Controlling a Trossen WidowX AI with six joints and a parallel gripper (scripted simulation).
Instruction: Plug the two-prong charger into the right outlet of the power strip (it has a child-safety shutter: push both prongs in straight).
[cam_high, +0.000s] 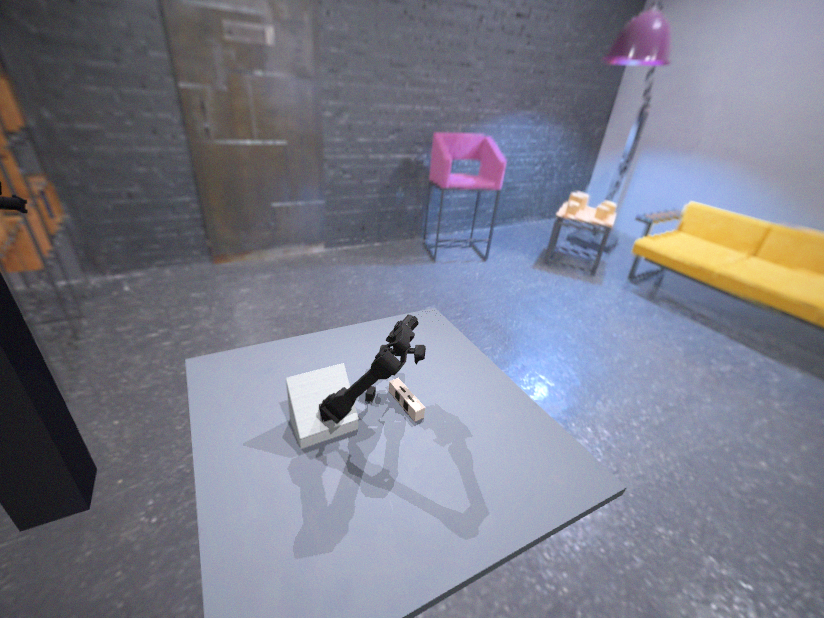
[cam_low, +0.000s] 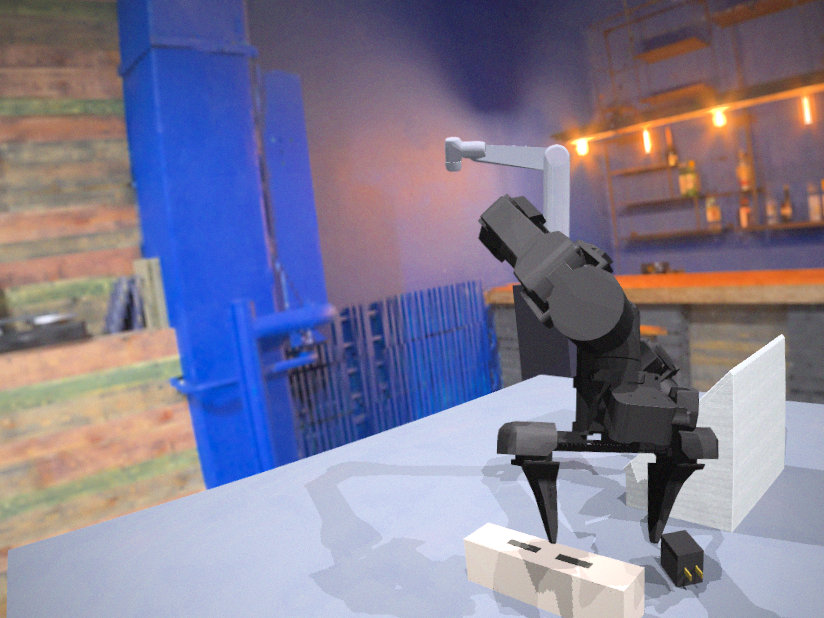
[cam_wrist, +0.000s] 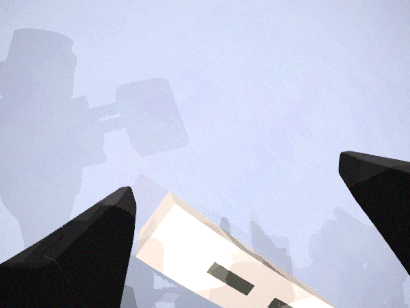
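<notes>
Now: the dark grey charger 150 mm behind my gripper tip and 100 mm below it.
</notes>
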